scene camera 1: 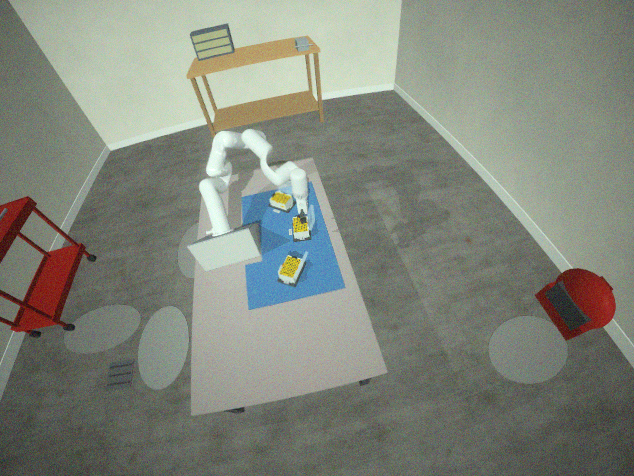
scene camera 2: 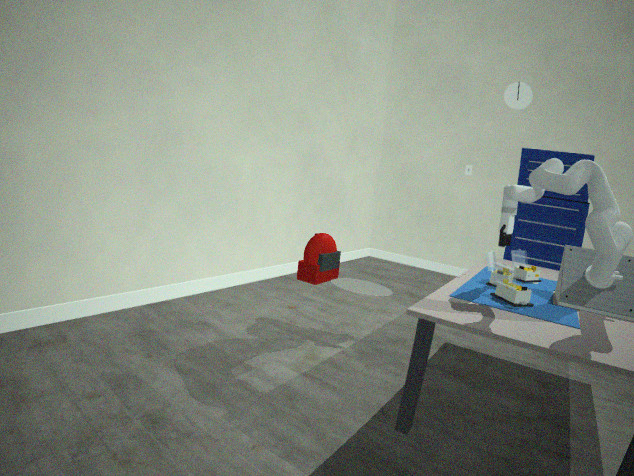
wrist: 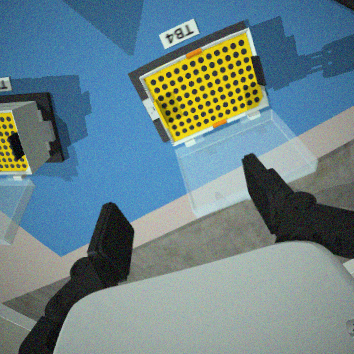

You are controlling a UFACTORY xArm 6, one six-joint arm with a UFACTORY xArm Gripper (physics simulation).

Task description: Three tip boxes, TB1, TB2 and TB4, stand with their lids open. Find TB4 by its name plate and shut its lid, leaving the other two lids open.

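Places are measured from the arm's base along level axes (x right, y down, z ahead), in metres.
Pixels of known places: gripper, fingertip midpoint: (scene camera 1: 303,216) (scene camera 2: 504,246) (wrist: 181,195); arm's base at its link origin: (scene camera 1: 223,233) (scene camera 2: 599,276).
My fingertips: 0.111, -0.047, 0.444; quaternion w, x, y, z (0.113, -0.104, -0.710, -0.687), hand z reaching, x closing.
Observation:
Ahead of a thing's pixels: the offset from my fingertips to its top centre, as dx, dy, dz. "spot": to the spot under its first point. Level surfaces: height alone.
TB4 {-0.060, +0.105, -0.016} (scene camera 1: 301,228) (scene camera 2: 500,277) (wrist: 205,86) is the middle white box with a yellow perforated top; its name plate {spot: -0.076, +0.177, -0.079} (wrist: 179,34) reads TB4 in the wrist view. Its clear lid {spot: -0.054, +0.097, +0.053} (scene camera 1: 311,218) (scene camera 2: 491,261) (wrist: 215,167) stands open on the side away from the plate. A second box {+0.194, +0.105, -0.152} (scene camera 1: 291,267) (scene camera 2: 526,273) (wrist: 7,145) has its lid open; its plate is cut off in the wrist view. The third box {-0.316, +0.113, -0.073} (scene camera 1: 281,200) (scene camera 2: 513,293) is at the mat's back; its lid looks open. My gripper (scene camera 1: 302,218) (scene camera 2: 504,242) (wrist: 181,195) is open and empty, above TB4's lid side.
The boxes stand on a blue mat {dy +0.179} (scene camera 1: 266,299) (scene camera 2: 560,315) on the table {dy +0.182} (scene camera 1: 286,348). A pale slanted panel (scene camera 1: 227,250) (scene camera 2: 578,279) stands by the arm's base. A wooden bench (scene camera 1: 256,55), a red cart (scene camera 1: 53,279) and a red helmet-shaped object (scene camera 1: 588,299) (scene camera 2: 321,256) are farther off.

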